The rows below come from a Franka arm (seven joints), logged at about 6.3 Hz.
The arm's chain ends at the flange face. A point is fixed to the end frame.
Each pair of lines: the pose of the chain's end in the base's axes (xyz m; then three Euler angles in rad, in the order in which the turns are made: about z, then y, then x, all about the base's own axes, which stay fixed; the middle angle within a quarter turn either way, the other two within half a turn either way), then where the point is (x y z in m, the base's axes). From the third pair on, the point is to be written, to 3 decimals.
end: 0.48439, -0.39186, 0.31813, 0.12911, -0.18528, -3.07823
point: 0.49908 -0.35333 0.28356
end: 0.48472, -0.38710, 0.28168, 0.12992, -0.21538, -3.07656
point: 0.49832 -0.34850 0.24674
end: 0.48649, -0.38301, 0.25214, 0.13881, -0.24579, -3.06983
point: 0.499 -0.344 0.217
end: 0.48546, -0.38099, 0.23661, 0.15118, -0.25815, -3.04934
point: 0.498 -0.342 0.202
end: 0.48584, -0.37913, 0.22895, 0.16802, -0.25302, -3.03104
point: 0.499 -0.340 0.195
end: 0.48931, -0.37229, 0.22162, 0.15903, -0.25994, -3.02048
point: 0.502 -0.332 0.188
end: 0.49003, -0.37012, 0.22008, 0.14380, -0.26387, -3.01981
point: 0.502 -0.330 0.187
